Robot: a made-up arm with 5 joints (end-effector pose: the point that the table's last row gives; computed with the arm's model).
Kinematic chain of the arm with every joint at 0, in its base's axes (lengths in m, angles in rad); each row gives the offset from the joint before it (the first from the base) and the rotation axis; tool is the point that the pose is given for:
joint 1: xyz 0 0 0.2 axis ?
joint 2: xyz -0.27 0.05 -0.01 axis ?
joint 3: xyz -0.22 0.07 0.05 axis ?
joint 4: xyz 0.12 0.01 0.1 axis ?
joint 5: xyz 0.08 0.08 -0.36 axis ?
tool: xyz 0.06 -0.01 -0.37
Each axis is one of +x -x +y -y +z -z.
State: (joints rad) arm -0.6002 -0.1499 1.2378 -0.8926 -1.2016
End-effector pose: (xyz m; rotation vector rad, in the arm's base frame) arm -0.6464 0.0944 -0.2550 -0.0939 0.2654 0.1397
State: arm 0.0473 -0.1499 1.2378 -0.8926 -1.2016
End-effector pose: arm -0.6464 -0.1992 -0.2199 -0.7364 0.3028 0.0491
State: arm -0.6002 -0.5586 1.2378 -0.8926 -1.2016
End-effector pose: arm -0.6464 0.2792 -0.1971 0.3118 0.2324 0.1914
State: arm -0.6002 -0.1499 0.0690 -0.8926 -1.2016
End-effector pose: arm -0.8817 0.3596 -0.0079 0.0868 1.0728 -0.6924
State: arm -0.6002 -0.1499 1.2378 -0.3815 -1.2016
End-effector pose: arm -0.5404 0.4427 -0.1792 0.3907 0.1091 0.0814
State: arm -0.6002 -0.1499 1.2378 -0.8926 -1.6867
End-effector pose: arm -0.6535 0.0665 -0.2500 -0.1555 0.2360 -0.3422
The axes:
joint 1: -x
joint 2: -x
joint 3: +z
joint 4: -y
joint 5: +z

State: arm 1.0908 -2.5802 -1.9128 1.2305 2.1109
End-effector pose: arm -0.6294 -0.0084 -0.6083 0.3395 0.2571 0.4602
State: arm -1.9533 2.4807 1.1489 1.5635 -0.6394
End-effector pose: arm -0.1837 0.8725 0.0453 0.7518 -0.8117 0.6156
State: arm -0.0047 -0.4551 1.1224 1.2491 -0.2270
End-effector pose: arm -0.1792 0.8082 0.6197 1.1967 -1.2020 0.5450
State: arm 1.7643 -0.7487 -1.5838 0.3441 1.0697
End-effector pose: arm -0.3584 -0.6577 0.2379 -1.3289 -0.3449 -0.4340
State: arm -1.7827 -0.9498 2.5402 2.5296 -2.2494
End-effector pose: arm -0.9395 -0.5980 -0.3264 -0.9923 -0.2330 -1.6266
